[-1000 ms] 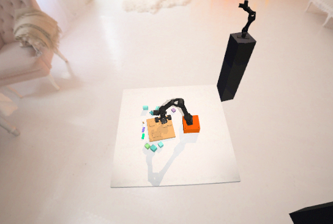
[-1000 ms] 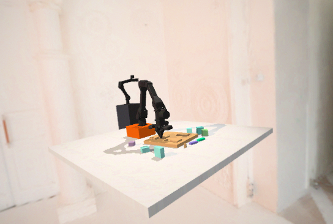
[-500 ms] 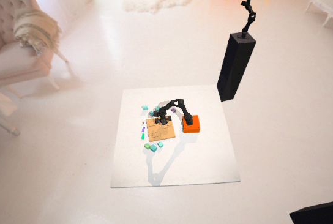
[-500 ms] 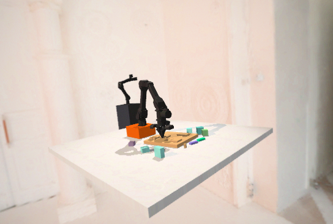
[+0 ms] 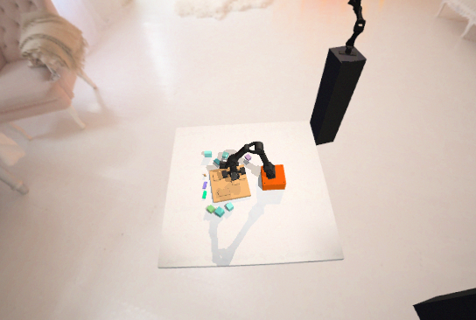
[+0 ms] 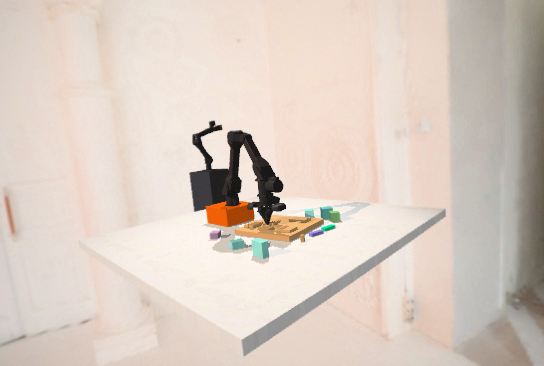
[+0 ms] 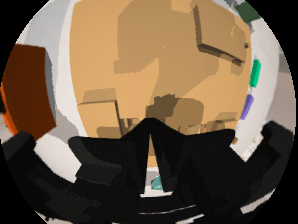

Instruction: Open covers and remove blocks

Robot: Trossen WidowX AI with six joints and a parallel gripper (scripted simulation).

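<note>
Right now the tan puzzle board is 5 cm ahead of my gripper tip and 3 cm to the left of it. Also, from my gripper tip: purple bar: 25 cm ahead, 2 cm below; then green bar: 26 cm ahead, 8 cm to the left, 2 cm below; then purple block: 18 cm to the right, 16 cm behind, 1 cm below.
</note>
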